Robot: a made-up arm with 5 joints.
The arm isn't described. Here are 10 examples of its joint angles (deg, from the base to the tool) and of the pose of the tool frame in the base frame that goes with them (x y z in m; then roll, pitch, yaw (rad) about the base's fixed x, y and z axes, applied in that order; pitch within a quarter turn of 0, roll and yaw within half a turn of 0).
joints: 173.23 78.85 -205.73 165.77 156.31
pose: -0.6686 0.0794 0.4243 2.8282 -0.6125 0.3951
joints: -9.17 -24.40 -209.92 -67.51 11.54
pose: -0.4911 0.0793 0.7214 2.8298 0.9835 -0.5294
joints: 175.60 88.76 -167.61 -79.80 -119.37
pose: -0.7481 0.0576 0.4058 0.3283 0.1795 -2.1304
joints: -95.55 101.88 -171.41 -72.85 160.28
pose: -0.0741 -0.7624 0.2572 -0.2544 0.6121 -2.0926
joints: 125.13 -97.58 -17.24 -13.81 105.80
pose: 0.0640 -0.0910 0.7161 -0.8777 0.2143 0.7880
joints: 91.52 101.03 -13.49 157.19 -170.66
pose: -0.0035 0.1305 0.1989 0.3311 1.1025 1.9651
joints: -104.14 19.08 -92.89 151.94 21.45
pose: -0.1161 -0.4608 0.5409 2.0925 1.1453 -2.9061
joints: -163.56 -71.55 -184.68 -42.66 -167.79
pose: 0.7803 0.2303 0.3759 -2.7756 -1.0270 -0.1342
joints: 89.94 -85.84 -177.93 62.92 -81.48
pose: -0.0010 -0.9294 0.4651 -0.3602 0.0528 -3.0035
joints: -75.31 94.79 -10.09 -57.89 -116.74
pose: 0.0276 -0.1054 -0.0843 -2.7176 -0.2044 0.6790
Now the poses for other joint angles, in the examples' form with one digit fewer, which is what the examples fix.
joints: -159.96 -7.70 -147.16 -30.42 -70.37
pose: 0.012 0.004 1.224 -0.087 0.031 -0.880
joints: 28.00 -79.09 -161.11 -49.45 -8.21
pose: -0.747 -0.397 0.437 -2.761 1.200 0.894
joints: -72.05 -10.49 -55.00 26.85 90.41
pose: 0.160 -0.495 0.635 -2.467 0.004 -2.834
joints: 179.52 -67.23 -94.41 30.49 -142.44
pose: 0.300 -0.003 1.077 0.609 0.640 -2.287
